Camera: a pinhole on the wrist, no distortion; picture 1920 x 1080 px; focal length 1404.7 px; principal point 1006.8 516.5 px. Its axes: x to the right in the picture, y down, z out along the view. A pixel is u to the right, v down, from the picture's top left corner.
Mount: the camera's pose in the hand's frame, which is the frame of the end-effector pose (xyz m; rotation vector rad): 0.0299 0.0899 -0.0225 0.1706 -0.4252 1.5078
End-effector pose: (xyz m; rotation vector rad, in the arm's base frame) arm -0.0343 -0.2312 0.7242 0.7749 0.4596 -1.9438
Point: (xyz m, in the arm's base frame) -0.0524 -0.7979 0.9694
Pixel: outside the picture
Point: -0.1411 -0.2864 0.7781
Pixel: 225 236
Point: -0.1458 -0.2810 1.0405
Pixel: 883 941
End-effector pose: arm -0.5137 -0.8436 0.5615 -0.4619 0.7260 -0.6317
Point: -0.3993 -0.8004 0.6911
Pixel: 931 613
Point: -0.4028 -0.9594 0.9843
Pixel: 378 521
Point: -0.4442 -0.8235 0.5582
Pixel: 733 305
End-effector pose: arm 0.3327 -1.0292 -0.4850 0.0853 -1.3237 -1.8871
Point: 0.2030 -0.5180 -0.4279
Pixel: 1051 914
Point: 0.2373 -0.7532 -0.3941
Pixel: 1094 729
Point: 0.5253 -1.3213 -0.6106
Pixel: behind the camera
